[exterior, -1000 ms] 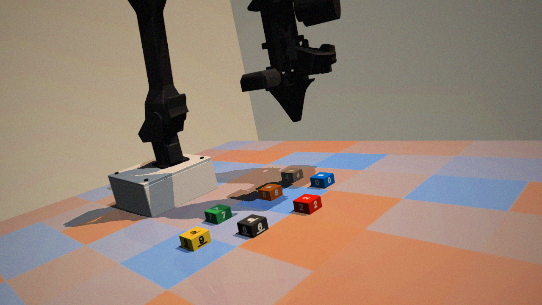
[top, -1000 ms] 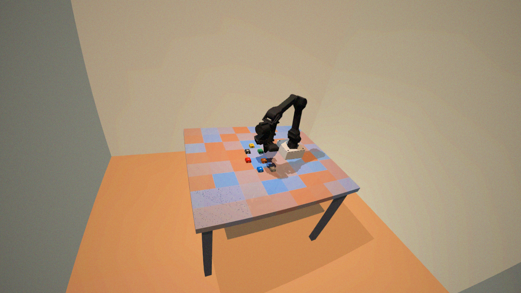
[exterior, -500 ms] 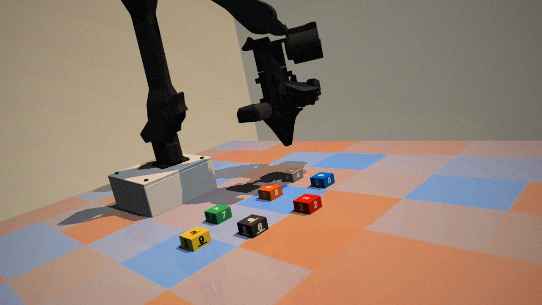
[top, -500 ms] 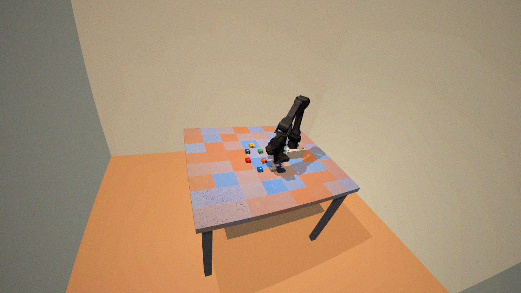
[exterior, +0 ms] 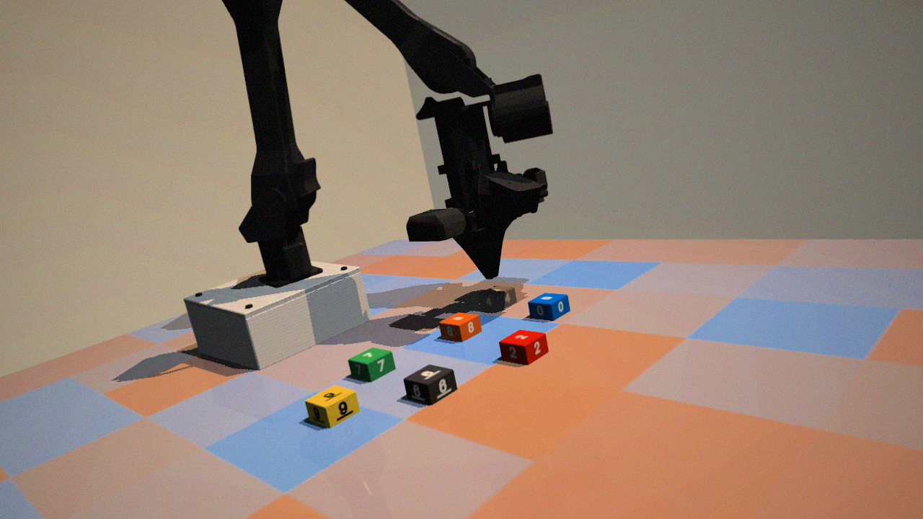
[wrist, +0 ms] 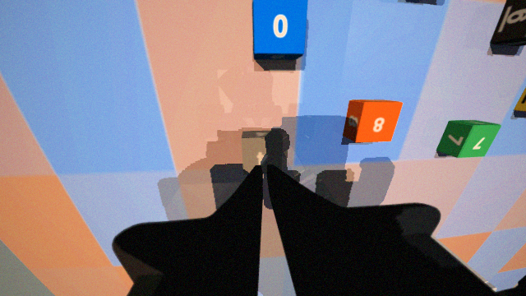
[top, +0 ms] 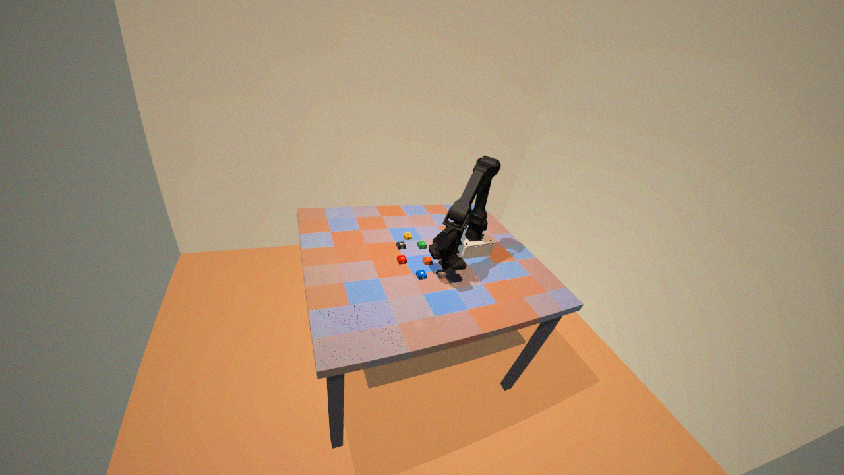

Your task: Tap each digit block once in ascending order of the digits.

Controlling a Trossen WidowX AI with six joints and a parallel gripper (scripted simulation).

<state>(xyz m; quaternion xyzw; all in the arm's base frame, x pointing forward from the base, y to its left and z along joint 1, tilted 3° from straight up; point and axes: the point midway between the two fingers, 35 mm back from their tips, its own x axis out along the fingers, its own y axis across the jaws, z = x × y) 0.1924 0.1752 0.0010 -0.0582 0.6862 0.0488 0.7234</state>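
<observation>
Right now the grey 4 block is 3 cm below my gripper tip. Round my gripper tip: orange 8 block: 9 cm to the right, 4 cm ahead, 3 cm below; blue 0 block: 9 cm ahead, 3 cm below; red 2 block: 15 cm ahead, 9 cm to the right, 3 cm below.
</observation>
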